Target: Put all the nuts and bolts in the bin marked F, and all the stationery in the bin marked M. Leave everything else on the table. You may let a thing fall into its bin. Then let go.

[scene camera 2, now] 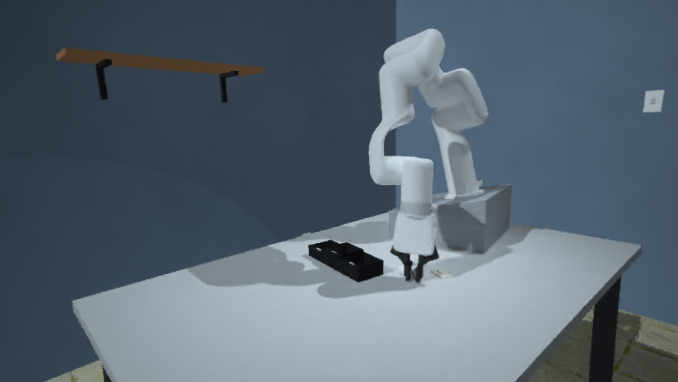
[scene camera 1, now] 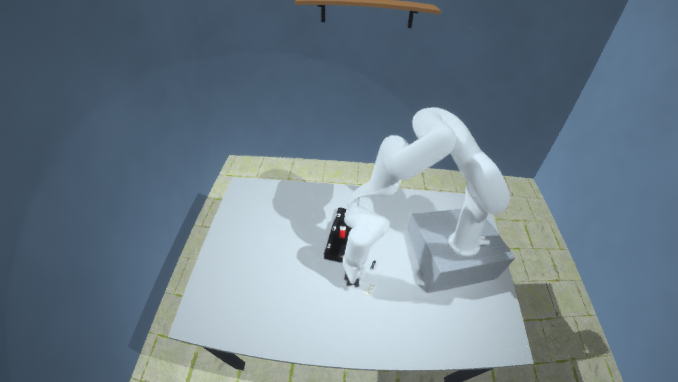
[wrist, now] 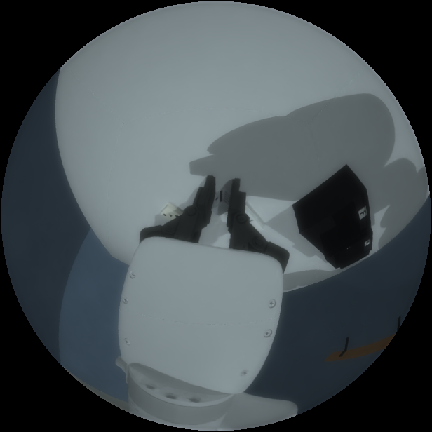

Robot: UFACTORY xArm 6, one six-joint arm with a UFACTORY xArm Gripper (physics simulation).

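Places are measured from the arm's base along level axes (x ahead, y left, z up), in centimetres.
Where they show: gripper, fingertip midpoint: [scene camera 2: 413, 280] [scene camera 1: 349, 281]; arm's base at its link origin: [scene camera 2: 464, 195] [scene camera 1: 463, 244].
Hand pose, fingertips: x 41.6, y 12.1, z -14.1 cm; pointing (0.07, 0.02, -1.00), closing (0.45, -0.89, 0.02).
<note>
Each offset is from my fingertips to the top centre of the thing. "spot": to the spot under its first point.
My gripper [scene camera 1: 352, 283] [scene camera 2: 413, 279] [wrist: 223, 187] points down low over the table, its fingers closed on a small grey ridged piece [wrist: 226, 194] that they mostly hide. A black row of bins {spot: dx +7.9, dy -11.2, dz +0.6 cm} [scene camera 1: 332, 253] [scene camera 2: 369, 271] [wrist: 325, 210] stands beside it. The label F [wrist: 362, 213] shows on the section nearest my gripper in the wrist view; the other labels are too small to read surely. A red and white thing {dx +5.2, dy -21.1, dz +1.9 cm} [scene camera 1: 342, 232] sits in the middle of the row. A small dark thing {dx -8.4, dy -8.0, dz +0.9 cm} [scene camera 1: 373, 264] lies on the table near my gripper.
Cream pieces with dark dots {dx -8.0, dy +2.7, dz +0.6 cm} [scene camera 1: 370, 289] [scene camera 2: 440, 273] [wrist: 171, 210] lie on the table close beside the fingers. A pale piece [wrist: 255, 212] lies on the other side, partly hidden. The grey base block [scene camera 1: 465, 272] [scene camera 2: 460, 227] stands behind. A wooden shelf [scene camera 1: 370, 4] [scene camera 2: 160, 63] is on the wall.
</note>
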